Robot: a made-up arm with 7 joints.
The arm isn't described. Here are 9 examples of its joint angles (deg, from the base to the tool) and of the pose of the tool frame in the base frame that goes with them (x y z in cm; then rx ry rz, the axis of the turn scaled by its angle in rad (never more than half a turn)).
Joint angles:
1: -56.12 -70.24 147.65 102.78 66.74 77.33 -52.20
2: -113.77 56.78 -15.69 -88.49 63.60 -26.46 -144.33
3: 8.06 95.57 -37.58 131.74 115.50 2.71 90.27
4: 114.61 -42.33 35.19 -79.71 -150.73 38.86 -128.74
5: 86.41 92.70 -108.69 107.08 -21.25 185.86 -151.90
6: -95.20 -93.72 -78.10 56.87 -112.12 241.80 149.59
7: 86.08 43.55 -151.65 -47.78 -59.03 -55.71 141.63
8: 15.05 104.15 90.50 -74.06 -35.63 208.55 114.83
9: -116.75 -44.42 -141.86 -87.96 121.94 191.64 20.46
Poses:
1: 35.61 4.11 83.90 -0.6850 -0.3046 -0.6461
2: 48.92 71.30 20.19 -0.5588 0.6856 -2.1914
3: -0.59 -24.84 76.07 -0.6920 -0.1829 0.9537
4: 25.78 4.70 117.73 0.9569 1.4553 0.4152
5: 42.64 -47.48 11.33 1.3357 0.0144 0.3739
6: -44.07 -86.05 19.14 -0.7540 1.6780 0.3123
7: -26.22 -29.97 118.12 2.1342 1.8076 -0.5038
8: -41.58 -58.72 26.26 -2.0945 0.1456 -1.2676
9: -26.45 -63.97 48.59 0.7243 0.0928 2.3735
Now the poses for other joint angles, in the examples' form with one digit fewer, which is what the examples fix.
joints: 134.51 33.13 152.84 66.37 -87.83 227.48 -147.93
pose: 40.9 -57.7 84.1 -1.368 0.910 0.317
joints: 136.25 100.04 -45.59 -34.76 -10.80 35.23 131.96
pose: 50.7 -76.3 -18.1 1.319 1.022 0.764
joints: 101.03 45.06 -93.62 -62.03 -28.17 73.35 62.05
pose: -42.3 -49.2 78.2 1.256 0.879 -2.321
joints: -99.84 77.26 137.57 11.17 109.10 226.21 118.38
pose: 7.5 94.1 28.1 1.150 0.743 -0.274
